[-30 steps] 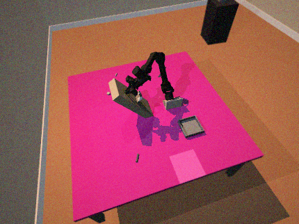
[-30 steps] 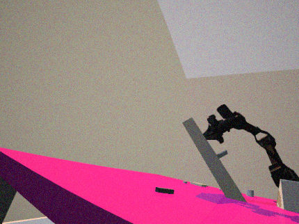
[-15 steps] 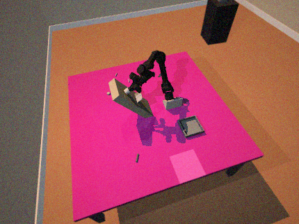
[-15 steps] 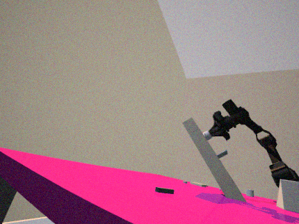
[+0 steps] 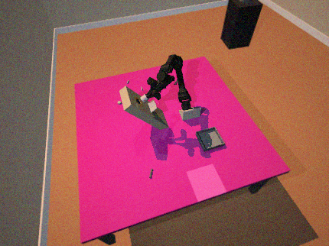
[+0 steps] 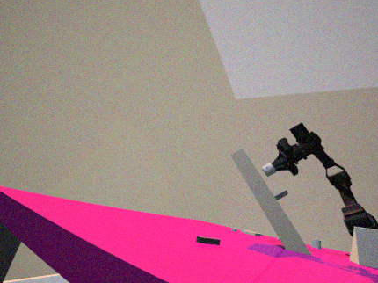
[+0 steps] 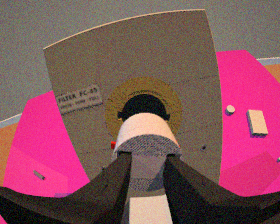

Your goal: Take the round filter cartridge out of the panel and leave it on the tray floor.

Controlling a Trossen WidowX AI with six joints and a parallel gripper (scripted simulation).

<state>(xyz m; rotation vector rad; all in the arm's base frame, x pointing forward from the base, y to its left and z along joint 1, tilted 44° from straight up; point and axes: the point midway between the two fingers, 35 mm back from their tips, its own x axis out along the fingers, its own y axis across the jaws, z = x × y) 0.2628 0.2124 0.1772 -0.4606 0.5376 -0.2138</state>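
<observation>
Now: gripper tip 2 cm short of the tan service panel and 11 cm above it. From my gripper tip the other things lie so: small dark stick: 6 cm ahead, 40 cm to the left, 28 cm below; grey round filter cartridge: 1 cm ahead, 1 cm below; dark tray: 39 cm behind, 25 cm to the left, 28 cm below.
</observation>
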